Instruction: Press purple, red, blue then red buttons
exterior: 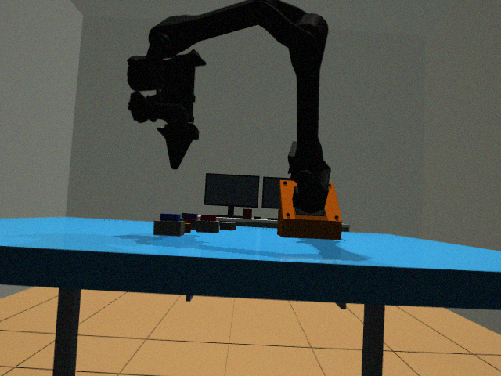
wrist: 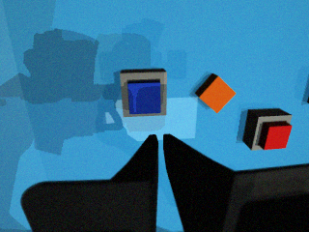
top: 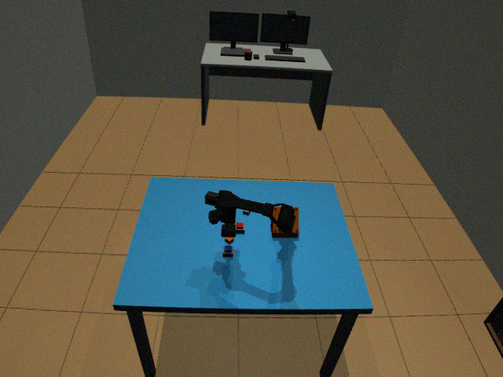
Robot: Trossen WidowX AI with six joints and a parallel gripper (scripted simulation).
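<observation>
The blue button is 1 cm to the left of my gripper tip and 9 cm below it. From my gripper tip the other things lie so: purple button 1 cm behind, 25 cm to the right, 9 cm below; red button 6 cm behind, 15 cm to the right, 9 cm below; orange block 1 cm behind, 8 cm to the right, 11 cm below.
</observation>
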